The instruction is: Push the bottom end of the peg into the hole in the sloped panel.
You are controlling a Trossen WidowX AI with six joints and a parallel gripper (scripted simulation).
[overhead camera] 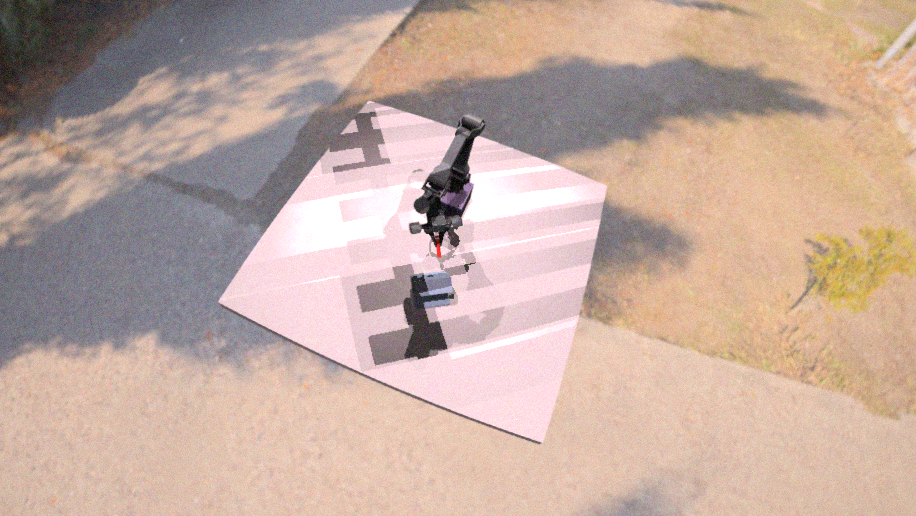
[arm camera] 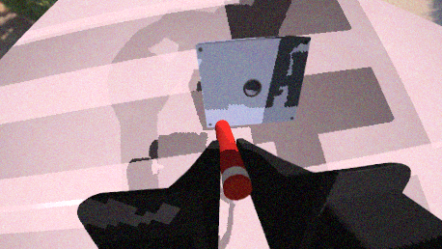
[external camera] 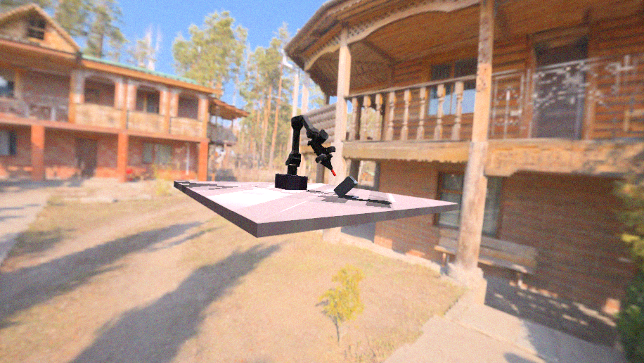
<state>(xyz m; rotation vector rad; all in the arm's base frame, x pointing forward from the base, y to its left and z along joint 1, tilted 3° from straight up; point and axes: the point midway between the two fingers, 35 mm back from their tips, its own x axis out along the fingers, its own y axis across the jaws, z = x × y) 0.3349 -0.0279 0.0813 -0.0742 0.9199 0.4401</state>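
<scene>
The grey sloped panel is 110 mm ahead of my gripper tip and 90 mm below it. The rest, counted from my gripper tip: round red peg: 10 mm behind, 10 mm to the right, 10 mm above.
</scene>
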